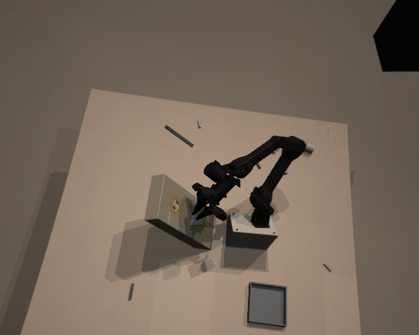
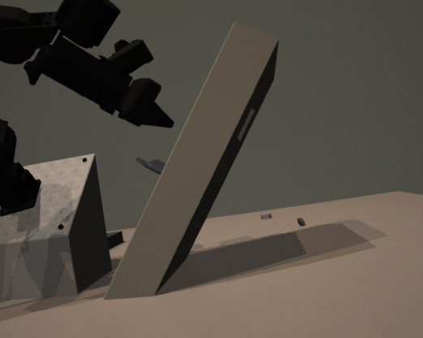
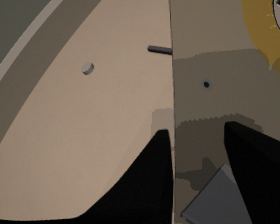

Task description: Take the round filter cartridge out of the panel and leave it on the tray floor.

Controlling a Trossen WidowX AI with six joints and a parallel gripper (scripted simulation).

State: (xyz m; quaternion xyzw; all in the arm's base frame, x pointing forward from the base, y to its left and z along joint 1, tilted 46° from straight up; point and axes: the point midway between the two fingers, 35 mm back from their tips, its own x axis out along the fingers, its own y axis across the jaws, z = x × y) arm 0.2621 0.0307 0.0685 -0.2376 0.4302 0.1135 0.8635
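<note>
The round filter cartridge is 80 mm ahead of my gripper tip and 50 mm to the right of it. Round my gripper tip: grey shelf 90 mm below, 30 mm to the right, 10 mm behind; then grey framed tray 300 mm to the left, 300 mm behind, 230 mm below; then service panel 80 mm below, 40 mm to the right, 40 mm ahead.
</note>
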